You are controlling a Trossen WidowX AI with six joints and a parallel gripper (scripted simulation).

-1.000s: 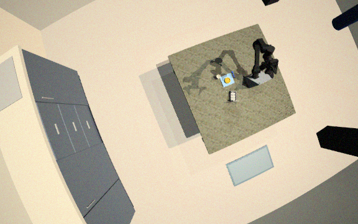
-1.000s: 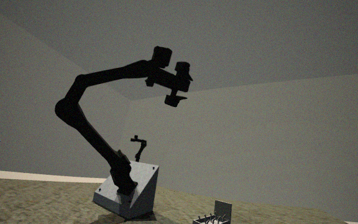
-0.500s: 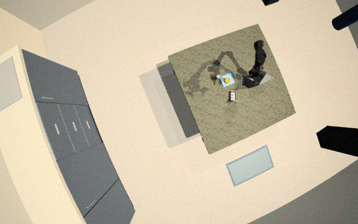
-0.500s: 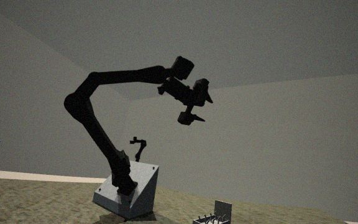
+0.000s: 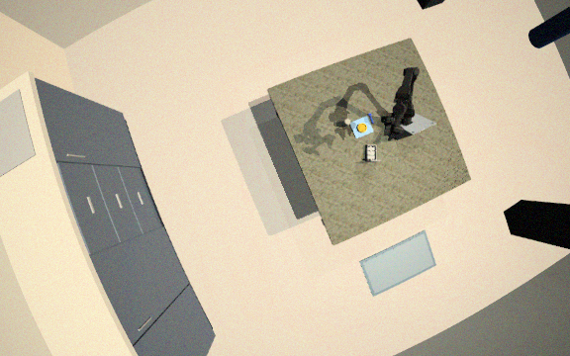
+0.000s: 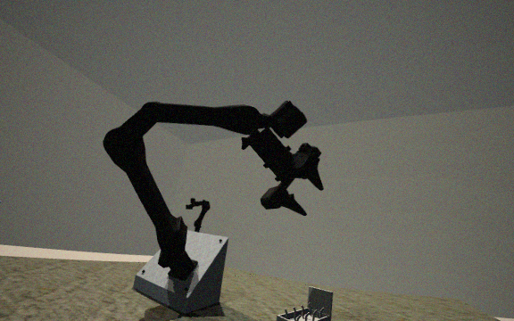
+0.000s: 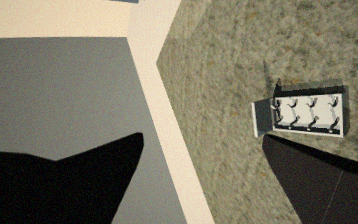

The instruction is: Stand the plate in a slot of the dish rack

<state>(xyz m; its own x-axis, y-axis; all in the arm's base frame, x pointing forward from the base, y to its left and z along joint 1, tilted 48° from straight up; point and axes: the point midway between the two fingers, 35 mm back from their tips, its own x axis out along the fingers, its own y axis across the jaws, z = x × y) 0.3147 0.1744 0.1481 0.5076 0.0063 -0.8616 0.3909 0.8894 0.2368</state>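
Right now the yellow plate is 280 mm below my gripper tip, 140 mm to the right of it and 30 mm behind it. Round my gripper tip: dish rack (270 mm below, 70 mm to the left, 10 mm behind); then blue mat (290 mm below, 140 mm to the right, 40 mm behind); then pale object (270 mm below, 220 mm to the right, 60 mm ahead).
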